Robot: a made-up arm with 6 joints. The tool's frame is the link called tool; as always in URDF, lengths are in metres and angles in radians.
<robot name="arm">
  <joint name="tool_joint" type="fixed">
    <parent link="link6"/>
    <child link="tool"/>
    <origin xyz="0 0 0" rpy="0 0 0"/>
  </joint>
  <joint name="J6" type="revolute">
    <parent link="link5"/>
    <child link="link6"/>
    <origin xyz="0 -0.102 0" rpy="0 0 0"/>
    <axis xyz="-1 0 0"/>
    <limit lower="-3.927" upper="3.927"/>
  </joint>
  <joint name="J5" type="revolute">
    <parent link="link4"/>
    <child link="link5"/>
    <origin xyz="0.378 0 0" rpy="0 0 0"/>
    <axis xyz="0 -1 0"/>
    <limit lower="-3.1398" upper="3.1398"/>
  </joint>
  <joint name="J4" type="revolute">
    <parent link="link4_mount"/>
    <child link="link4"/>
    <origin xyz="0 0 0" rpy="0 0 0"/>
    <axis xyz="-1 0 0"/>
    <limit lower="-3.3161" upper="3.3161"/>
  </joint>
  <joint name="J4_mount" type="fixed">
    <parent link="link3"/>
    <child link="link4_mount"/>
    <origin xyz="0 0 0" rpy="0 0 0"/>
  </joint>
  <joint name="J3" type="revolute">
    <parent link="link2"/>
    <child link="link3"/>
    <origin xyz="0 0 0.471" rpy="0 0 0"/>
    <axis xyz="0 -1 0"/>
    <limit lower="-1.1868" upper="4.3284"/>
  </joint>
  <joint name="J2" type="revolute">
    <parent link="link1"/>
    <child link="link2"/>
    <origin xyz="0 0 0" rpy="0 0 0"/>
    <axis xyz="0 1 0"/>
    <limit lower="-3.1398" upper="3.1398"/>
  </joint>
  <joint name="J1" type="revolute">
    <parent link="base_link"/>
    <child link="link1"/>
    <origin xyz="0 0 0.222" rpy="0 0 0"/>
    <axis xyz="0 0 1"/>
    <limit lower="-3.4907" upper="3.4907"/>
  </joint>
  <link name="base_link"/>
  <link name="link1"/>
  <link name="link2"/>
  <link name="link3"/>
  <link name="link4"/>
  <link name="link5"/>
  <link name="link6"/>
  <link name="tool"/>
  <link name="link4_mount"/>
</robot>
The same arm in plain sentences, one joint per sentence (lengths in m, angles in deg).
The arm has six revolute joints in a row. What follows holds with every joint at zero, and every direction is one of the base frame's. The first joint lies 0.2220 m along +z from the base frame's origin and rotates about +z, from -200.00 to 200.00 deg. The second joint lies at the same point as the first joint and rotates about +y, from -179.90 to 179.90 deg. The third joint lies 0.4710 m along +z from the second joint and rotates about -y, from -68.00 to 248.00 deg. The fourth joint lies at the same point as the third joint and rotates about -x, from -190.00 to 190.00 deg. The fifth joint lies 0.3780 m along +x from the fourth joint and rotates about -y, from -179.90 to 179.90 deg. The sixth joint lies 0.1020 m along -y from the fifth joint and rotates about -x, from -225.00 to 225.00 deg. The tool frame, which is the frame that the pose is given for, lies at the same point as the sixth joint; its axes are parallel to the base frame's.
